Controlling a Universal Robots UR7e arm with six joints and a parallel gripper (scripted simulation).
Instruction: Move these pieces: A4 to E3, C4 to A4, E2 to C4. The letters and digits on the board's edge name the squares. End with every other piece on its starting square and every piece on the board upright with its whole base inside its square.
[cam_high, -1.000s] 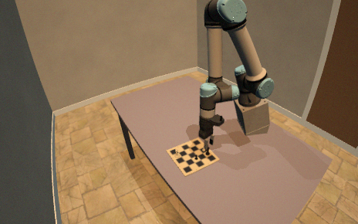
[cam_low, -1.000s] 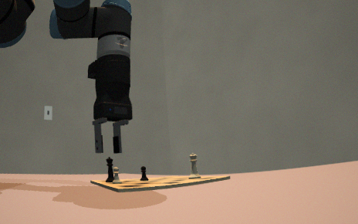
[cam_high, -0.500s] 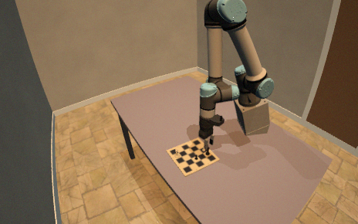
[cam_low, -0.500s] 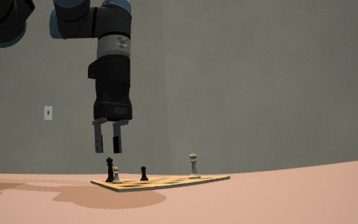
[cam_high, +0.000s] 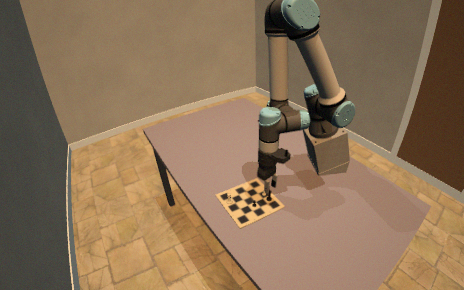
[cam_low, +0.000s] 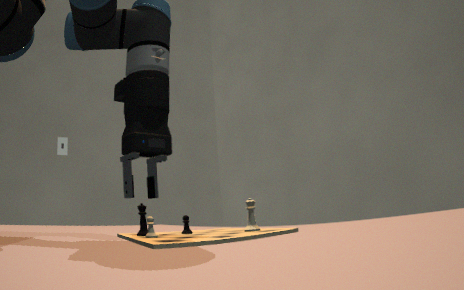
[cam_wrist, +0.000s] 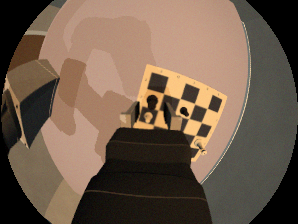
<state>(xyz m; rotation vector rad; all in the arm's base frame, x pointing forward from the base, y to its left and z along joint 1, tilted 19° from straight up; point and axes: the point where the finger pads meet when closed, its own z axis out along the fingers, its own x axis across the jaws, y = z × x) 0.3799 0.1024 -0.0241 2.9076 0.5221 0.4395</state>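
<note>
My hand is 5 cm above the tall black piece. Also, from my hand: chessboard 8 cm ahead, 3 cm to the right, 8 cm below; white pawn 4 cm to the right, 6 cm below; black pawn 7 cm ahead, 1 cm to the left, 6 cm below.
</note>
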